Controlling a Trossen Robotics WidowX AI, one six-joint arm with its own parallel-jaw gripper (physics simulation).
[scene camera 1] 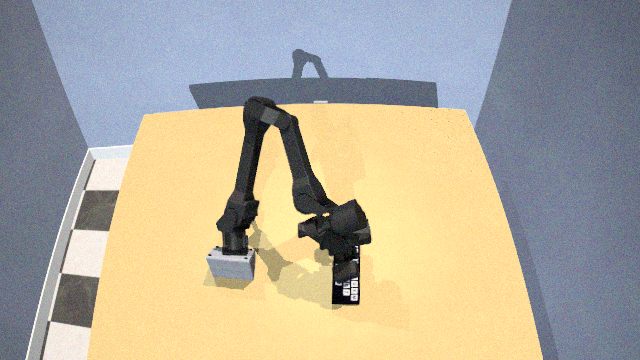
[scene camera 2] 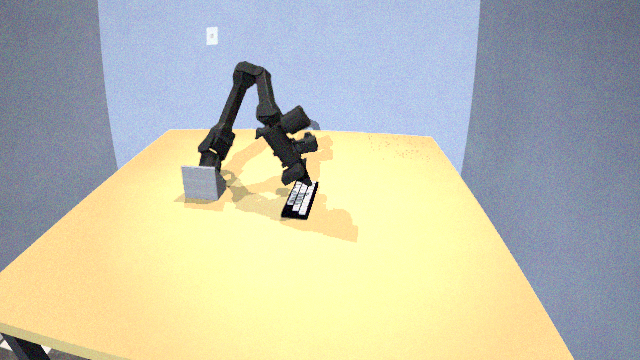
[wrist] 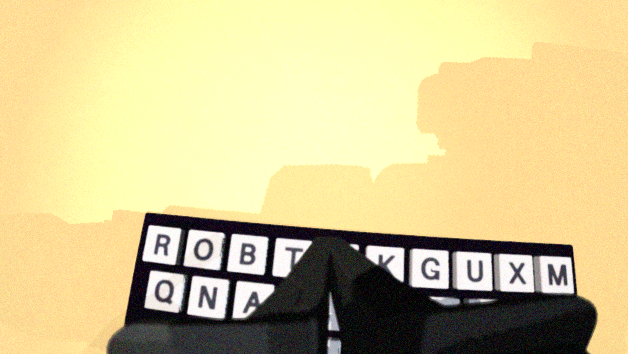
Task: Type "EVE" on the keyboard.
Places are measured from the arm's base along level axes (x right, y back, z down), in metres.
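Pixels of known places: gripper, fingertip midpoint: (scene camera 1: 357,257) (scene camera 2: 310,185) (wrist: 326,247); arm's base, origin of the base link: (scene camera 1: 234,252) (scene camera 2: 207,174).
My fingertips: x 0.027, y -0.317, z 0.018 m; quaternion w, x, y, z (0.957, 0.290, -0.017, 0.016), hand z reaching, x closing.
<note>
For each thing: its top centre in the pictures, then the offset to it from my fingertips. Level surfaces: height alone.
- black keyboard, middle of its top: (wrist: 359,312) (scene camera 1: 347,267) (scene camera 2: 301,194) dx +0.013, dy +0.027, dz +0.024 m
- T key, middle of its top: (wrist: 292,258) dx -0.015, dy +0.002, dz +0.024 m
- K key, middle of its top: (wrist: 385,265) dx +0.026, dy +0.009, dz +0.024 m
- E key, middle of its top: (wrist: 338,262) dx +0.006, dy +0.006, dz +0.024 m
- table, its level: dz +0.042 m
The black keyboard (scene camera 1: 339,298) (scene camera 2: 295,215) (wrist: 210,225) with white letter keys lies flat on the table. My gripper (scene camera 2: 309,183) (wrist: 326,247) is shut and empty. In the wrist view its fingertips are over the top row, between the T key (wrist: 287,255) and the K key (wrist: 390,262). They cover nearly all of the E key (wrist: 355,247), of which a sliver shows. Whether they touch or press it I cannot tell. The V key does not show in the wrist view; the fingers hide much of the lower rows. In scene camera 1 the arm hides the fingertips and part of the keyboard.
The arm's grey base block (scene camera 1: 232,265) (scene camera 2: 201,183) stands on the table (scene camera 1: 425,200) (scene camera 2: 400,250), left of the keyboard in both scene views. The arm arches from it over to the keyboard. Walls stand behind the table and at both sides.
</note>
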